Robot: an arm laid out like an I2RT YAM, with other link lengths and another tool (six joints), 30 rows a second.
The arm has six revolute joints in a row. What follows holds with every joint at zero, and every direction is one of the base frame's.
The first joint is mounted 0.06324 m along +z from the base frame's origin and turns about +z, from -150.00 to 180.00 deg.
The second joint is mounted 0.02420 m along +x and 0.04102 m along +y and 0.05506 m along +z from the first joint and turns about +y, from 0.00 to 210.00 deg.
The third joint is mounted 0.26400 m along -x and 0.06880 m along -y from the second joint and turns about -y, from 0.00 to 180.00 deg.
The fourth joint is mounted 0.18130 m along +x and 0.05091 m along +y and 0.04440 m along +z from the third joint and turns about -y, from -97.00 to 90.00 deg.
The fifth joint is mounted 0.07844 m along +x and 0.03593 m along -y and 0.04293 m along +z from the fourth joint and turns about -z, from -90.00 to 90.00 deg.
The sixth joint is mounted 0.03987 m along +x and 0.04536 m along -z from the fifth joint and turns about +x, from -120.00 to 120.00 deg.
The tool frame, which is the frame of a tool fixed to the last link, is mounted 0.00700 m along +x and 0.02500 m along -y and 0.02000 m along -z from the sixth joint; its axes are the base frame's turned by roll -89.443, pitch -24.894 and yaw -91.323 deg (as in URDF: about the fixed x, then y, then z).
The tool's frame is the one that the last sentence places.
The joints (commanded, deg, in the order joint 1, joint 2, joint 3, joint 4, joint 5, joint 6), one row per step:
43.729 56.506 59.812 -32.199 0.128 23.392
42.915 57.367 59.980 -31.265 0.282 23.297
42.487 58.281 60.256 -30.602 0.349 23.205
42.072 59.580 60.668 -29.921 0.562 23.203
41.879 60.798 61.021 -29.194 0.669 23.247
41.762 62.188 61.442 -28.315 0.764 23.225
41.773 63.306 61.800 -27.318 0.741 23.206
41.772 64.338 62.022 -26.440 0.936 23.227
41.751 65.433 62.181 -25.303 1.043 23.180
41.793 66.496 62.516 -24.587 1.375 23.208
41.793 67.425 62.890 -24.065 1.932 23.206
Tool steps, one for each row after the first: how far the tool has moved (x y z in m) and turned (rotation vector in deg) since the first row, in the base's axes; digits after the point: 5 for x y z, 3 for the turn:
0.00447 0.00097 0.00044 0.051 -0.283 -0.903
0.00825 0.00272 0.00076 -0.016 -0.378 -1.346
0.01310 0.00529 0.00075 -0.235 -0.298 -1.946
0.01742 0.00832 0.00058 -0.339 -0.206 -2.253
0.02229 0.01209 0.00044 -0.449 -0.184 -2.442
0.02636 0.01579 0.00078 -0.291 -0.361 -2.403
0.03009 0.01891 0.00043 -0.300 -0.462 -2.585
0.03426 0.02239 -0.00007 -0.232 -0.671 -2.678
0.03792 0.02551 -0.00039 -0.339 -0.754 -2.941
0.04124 0.02787 -0.00048 -0.560 -0.913 -3.428

